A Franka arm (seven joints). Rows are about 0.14 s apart.
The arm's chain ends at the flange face. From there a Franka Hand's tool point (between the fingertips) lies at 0.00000 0.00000 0.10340 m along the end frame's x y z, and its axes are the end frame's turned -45 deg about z.
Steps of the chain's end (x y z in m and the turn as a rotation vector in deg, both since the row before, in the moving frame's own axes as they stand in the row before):
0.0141 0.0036 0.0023 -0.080 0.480 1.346
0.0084 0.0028 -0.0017 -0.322 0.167 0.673
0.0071 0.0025 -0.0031 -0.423 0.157 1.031
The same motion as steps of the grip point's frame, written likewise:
0.0079 0.0132 0.0023 -0.396 0.283 1.346
0.0038 0.0085 -0.0017 -0.346 -0.110 0.673
0.0029 0.0075 -0.0031 -0.410 -0.188 1.031

